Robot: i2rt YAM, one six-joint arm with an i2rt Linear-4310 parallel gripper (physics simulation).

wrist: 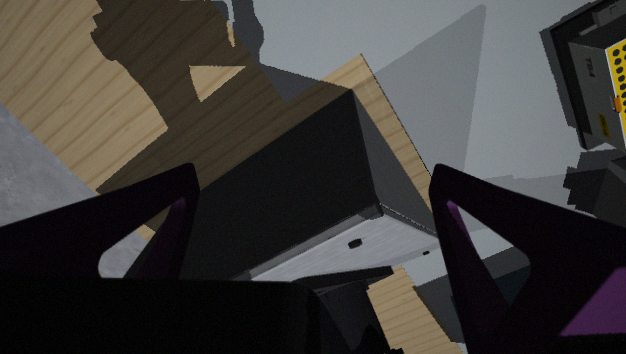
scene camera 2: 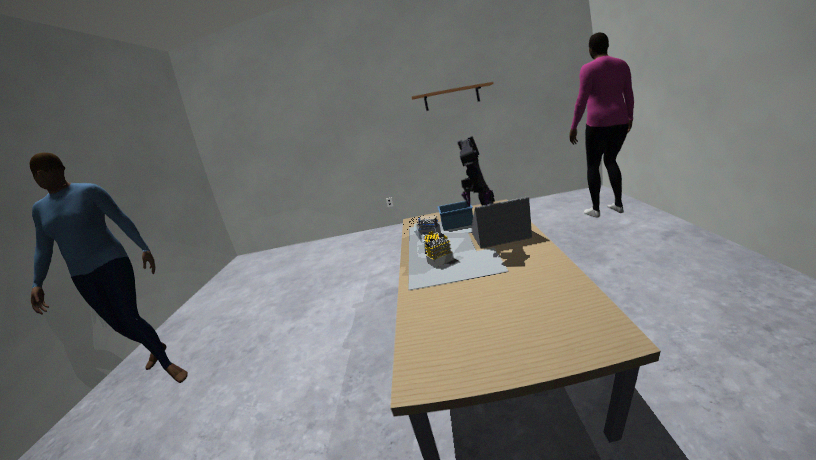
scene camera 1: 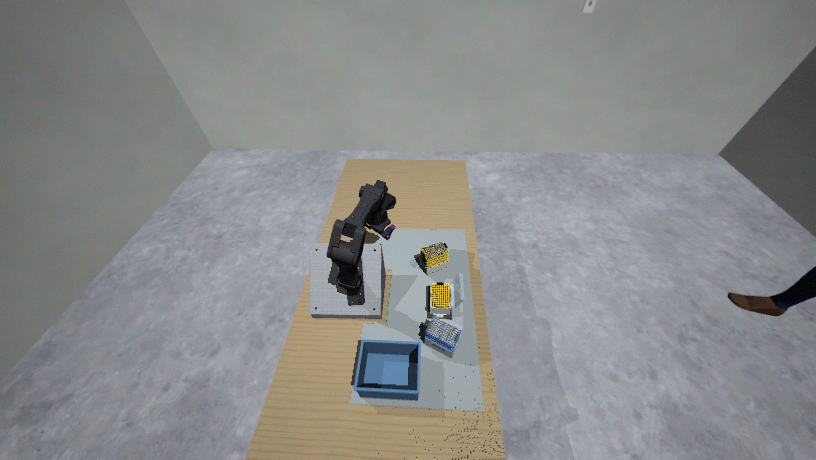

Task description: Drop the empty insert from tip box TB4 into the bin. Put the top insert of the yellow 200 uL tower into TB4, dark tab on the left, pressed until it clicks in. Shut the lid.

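Note:
Tip box TB4 [scene camera 1: 444, 312], [wrist: 581, 43]. Blue bin [scene camera 1: 386, 369], [scene camera 2: 455, 215]. My gripper [wrist: 314, 176] open, holding nothing.

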